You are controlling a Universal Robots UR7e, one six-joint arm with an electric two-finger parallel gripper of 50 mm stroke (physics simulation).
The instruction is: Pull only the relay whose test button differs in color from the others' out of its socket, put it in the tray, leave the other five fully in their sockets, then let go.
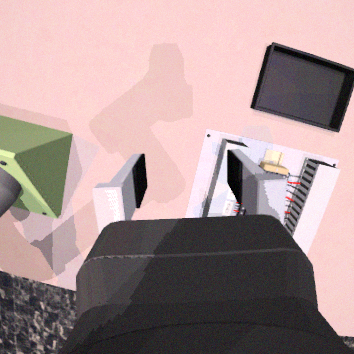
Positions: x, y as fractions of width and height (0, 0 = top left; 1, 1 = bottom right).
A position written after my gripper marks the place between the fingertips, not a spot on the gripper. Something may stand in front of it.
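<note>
Visible to me: a relay panel (0.83, 0.45) and my gripper (0.53, 0.47).
</note>
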